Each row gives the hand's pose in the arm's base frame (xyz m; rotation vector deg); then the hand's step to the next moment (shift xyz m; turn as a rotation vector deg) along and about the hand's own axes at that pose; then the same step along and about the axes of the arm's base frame.
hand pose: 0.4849 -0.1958 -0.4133 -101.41 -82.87 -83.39
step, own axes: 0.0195 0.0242 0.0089 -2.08 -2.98 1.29
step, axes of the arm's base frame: 0.0237 0.0071 0.0208 -1.88 1.23 -3.13
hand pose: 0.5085 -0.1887 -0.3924 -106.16 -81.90 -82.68
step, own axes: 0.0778 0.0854 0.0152 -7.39 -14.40 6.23
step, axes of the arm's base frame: 0.0781 0.0142 0.0853 -9.23 7.19 -12.80
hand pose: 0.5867 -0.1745 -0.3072 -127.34 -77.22 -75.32
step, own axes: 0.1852 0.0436 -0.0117 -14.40 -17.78 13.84
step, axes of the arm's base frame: 0.0606 0.0792 0.1624 -8.78 9.34 -23.47
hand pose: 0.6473 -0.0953 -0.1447 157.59 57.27 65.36
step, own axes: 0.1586 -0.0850 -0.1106 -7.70 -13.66 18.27
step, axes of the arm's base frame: -0.0331 0.1307 0.1626 -0.09 10.81 -21.51
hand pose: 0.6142 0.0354 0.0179 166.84 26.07 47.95
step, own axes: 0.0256 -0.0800 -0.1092 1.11 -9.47 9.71
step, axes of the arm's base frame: -0.0581 0.0832 0.0932 3.57 9.43 -9.14
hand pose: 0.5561 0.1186 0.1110 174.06 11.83 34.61
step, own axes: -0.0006 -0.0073 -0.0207 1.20 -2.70 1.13
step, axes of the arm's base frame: -0.0094 0.0074 0.0184 1.20 2.83 -0.76
